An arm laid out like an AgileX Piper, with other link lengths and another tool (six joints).
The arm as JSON. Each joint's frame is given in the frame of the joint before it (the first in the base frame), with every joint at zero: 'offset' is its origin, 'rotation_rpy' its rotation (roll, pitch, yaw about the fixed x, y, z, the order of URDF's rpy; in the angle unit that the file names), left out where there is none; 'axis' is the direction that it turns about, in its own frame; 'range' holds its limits. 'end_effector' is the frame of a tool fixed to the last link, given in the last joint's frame.
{
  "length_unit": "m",
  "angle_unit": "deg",
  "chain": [
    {
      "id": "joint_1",
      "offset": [
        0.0,
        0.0,
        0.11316
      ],
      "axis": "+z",
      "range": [
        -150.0,
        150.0
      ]
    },
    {
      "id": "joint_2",
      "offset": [
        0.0,
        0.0,
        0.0
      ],
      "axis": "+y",
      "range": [
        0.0,
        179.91
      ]
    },
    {
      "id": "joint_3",
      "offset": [
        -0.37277,
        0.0,
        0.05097
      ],
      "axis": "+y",
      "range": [
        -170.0,
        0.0
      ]
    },
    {
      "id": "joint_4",
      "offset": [
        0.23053,
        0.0,
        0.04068
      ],
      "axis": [
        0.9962,
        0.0,
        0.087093
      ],
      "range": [
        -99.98,
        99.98
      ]
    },
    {
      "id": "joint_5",
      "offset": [
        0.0,
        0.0,
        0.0
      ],
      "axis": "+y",
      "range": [
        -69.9,
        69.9
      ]
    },
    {
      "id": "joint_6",
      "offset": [
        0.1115,
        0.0,
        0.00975
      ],
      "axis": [
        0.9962,
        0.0,
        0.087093
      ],
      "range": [
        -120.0,
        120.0
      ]
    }
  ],
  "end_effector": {
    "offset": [
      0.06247,
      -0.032,
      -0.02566
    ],
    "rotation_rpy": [
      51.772,
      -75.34,
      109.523
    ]
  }
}
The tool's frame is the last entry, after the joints.
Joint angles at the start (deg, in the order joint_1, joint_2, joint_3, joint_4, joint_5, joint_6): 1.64 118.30 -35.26 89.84 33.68 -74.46
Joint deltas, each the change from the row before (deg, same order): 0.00 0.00 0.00 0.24 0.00 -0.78; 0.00 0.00 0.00 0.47 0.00 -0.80; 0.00 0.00 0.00 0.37 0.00 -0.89; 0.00 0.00 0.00 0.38 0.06 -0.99; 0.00 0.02 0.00 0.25 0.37 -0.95; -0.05 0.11 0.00 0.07 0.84 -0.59; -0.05 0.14 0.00 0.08 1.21 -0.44; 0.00 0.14 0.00 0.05 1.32 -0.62; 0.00 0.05 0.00 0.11 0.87 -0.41; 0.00 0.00 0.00 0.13 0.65 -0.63
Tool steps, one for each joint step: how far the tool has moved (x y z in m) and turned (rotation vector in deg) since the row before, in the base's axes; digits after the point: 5 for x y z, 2 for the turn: 0.00068 -0.00025 -0.00015 -0.07 -0.43 0.40; 0.00099 -0.00011 -0.00009 -0.03 -0.44 0.19; 0.00091 -0.00023 -0.00014 -0.07 -0.50 0.36; 0.00096 -0.00011 -0.00008 -0.03 -0.55 0.44; 0.00067 0.00067 0.00020 0.25 -0.51 0.60; 0.00008 0.00176 0.00042 0.73 -0.23 0.53; -0.00012 0.00283 0.00085 1.12 -0.12 0.47; -0.00017 0.00324 0.00101 1.20 -0.24 0.70; 0.00006 0.00216 0.00094 0.81 -0.21 0.38; 0.00034 0.00148 0.00083 0.56 -0.40 0.48
